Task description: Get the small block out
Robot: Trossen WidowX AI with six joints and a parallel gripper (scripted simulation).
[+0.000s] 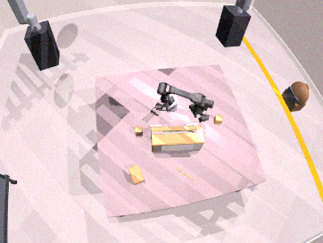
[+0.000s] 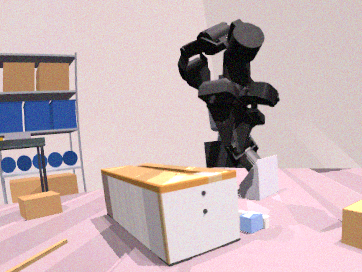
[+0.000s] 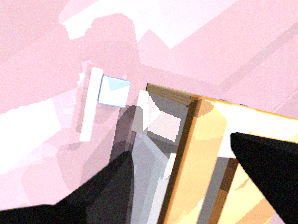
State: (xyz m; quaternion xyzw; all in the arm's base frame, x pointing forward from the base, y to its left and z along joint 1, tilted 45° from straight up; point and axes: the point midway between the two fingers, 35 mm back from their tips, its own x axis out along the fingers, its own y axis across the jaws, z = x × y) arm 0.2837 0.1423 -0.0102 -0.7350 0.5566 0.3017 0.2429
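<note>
Right now my gripper tip is 20 mm past the block, 20 mm to the right of it and 140 mm above it. Round my gripper tip: flat tan piece: 240 mm ahead, 550 mm to the right, 130 mm below; then thin stick: 320 mm ahead, 200 mm to the right, 160 mm below; then box: 20 mm ahead, 170 mm to the right, 100 mm below.
</note>
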